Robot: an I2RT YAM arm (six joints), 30 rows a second.
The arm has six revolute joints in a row. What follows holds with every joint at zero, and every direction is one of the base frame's.
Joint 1 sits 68 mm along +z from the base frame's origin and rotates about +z.
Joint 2 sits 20 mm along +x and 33.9 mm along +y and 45.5 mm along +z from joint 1 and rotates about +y.
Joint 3 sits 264 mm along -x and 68.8 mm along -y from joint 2 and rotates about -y.
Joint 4 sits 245 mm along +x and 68.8 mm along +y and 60 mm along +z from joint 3 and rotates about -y.
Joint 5 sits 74 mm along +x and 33.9 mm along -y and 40.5 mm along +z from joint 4 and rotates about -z.
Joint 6 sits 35.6 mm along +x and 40.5 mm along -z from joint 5 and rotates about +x.
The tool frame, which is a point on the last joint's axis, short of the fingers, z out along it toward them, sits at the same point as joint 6; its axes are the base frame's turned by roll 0, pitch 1.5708 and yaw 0 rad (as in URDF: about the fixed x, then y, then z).
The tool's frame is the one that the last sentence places.
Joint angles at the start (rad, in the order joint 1, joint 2, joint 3, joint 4, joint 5, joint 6):
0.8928 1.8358 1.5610 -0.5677 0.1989 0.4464
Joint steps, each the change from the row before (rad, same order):
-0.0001 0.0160 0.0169 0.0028 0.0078 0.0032
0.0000 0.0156 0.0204 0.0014 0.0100 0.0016
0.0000 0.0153 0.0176 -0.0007 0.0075 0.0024
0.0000 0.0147 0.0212 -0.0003 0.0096 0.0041
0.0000 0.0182 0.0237 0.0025 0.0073 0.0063
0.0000 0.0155 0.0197 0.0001 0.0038 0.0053
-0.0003 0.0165 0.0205 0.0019 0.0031 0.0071
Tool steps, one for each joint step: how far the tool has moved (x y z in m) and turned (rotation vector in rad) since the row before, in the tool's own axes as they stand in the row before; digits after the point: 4 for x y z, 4 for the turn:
-0.0024 0.0015 0.0033 0.0055 -0.0067 0.0040
-0.0032 0.0018 0.0026 0.0064 -0.0098 0.0029
-0.0022 0.0015 0.0030 0.0061 -0.0047 0.0027
-0.0033 0.0018 0.0021 0.0060 -0.0096 0.0055
-0.0034 0.0022 0.0031 0.0031 -0.0102 0.0082
-0.0025 0.0019 0.0028 0.0015 -0.0054 0.0063
-0.0026 0.0019 0.0031 0.0004 -0.0066 0.0087

